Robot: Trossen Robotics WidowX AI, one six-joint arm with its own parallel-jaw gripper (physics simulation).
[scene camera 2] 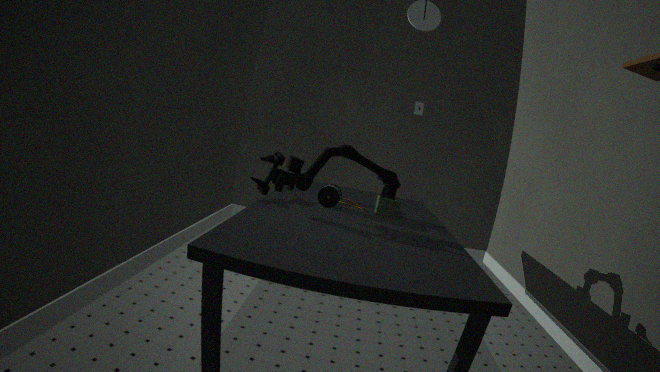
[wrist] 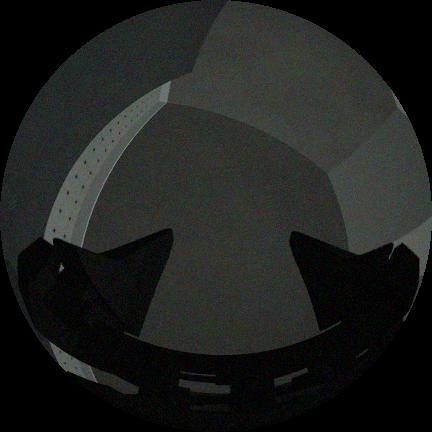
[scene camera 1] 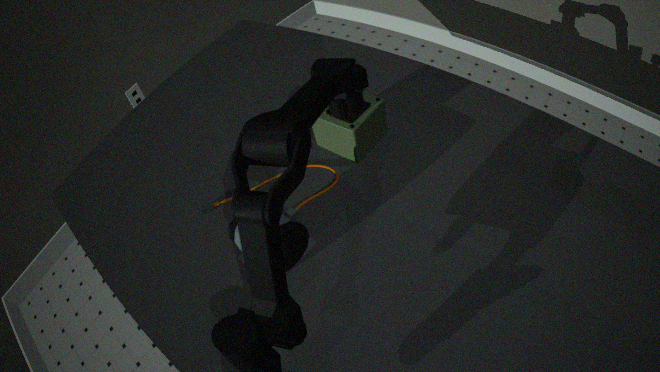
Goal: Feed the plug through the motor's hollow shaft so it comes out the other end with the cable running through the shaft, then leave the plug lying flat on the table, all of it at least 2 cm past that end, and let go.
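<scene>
The motor lies on its side on the table, with a dark round end and a pale body partly hidden by the arm in scene camera 1. An orange cable lies in a loop between the motor and the green box. One cable end is small and orange. A small greyish piece sits at the other end, close to the motor; I cannot tell if it is the plug. My gripper is open and empty, raised beyond the motor and facing a wall. Its fingers do not show in scene camera 1.
A green box stands beside the arm's base. The arm arches over the cable and the motor. The dark table ends above a tiled floor.
</scene>
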